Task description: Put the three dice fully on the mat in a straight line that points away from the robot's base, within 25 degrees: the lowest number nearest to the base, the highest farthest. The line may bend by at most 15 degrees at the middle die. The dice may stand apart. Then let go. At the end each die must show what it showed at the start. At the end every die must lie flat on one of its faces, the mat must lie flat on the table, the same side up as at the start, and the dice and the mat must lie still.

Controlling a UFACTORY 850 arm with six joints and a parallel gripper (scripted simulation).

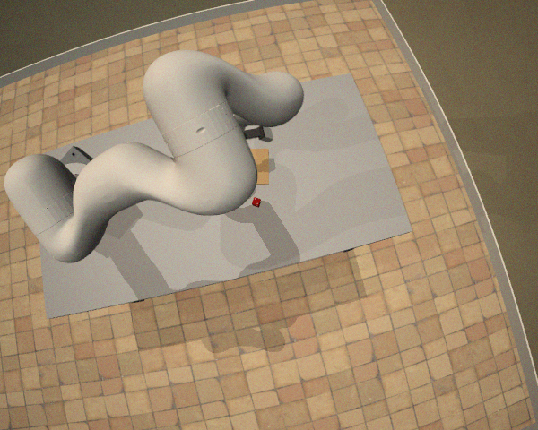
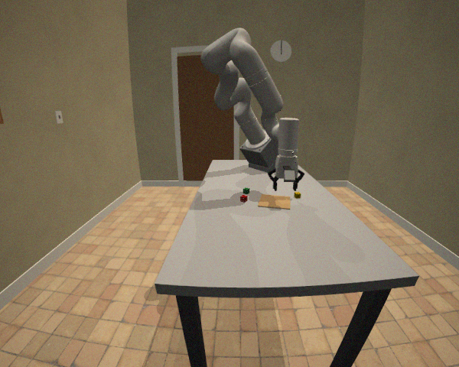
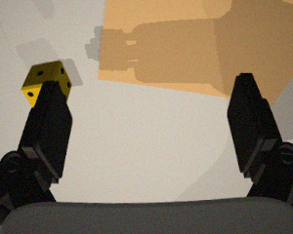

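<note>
The yellow die lies 20 mm behind my hand, 70 mm to the left of it and 40 mm below it. The rest, counted from my hand: green die: 90 mm behind, 170 mm to the right, 40 mm below; then red die: 10 mm ahead, 190 mm to the right, 40 mm below; then mat: 20 mm ahead, 50 mm to the right, 60 mm below.
</note>
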